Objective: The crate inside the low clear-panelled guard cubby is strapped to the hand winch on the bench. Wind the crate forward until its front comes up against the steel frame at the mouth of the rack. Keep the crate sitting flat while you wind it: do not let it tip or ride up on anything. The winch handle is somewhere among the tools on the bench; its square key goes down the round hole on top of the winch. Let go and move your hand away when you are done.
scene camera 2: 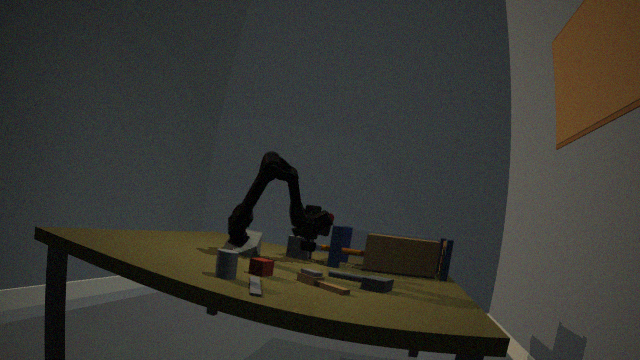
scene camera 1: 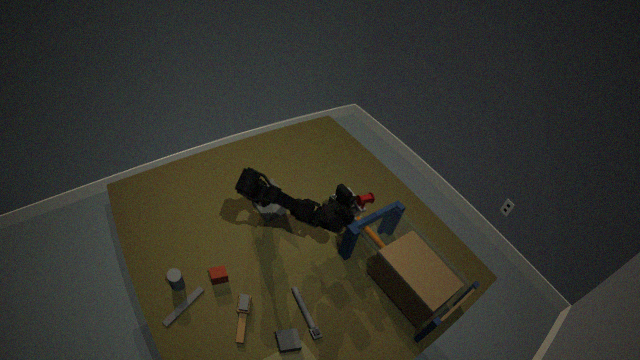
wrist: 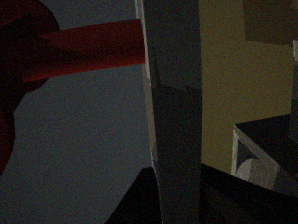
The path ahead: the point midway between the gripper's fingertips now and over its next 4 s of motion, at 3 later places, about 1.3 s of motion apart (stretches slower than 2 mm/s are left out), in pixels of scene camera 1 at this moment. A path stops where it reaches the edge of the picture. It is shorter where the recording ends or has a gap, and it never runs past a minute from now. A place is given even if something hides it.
My gripper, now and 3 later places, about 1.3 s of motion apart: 356,198; 349,203; 340,192; 349,201
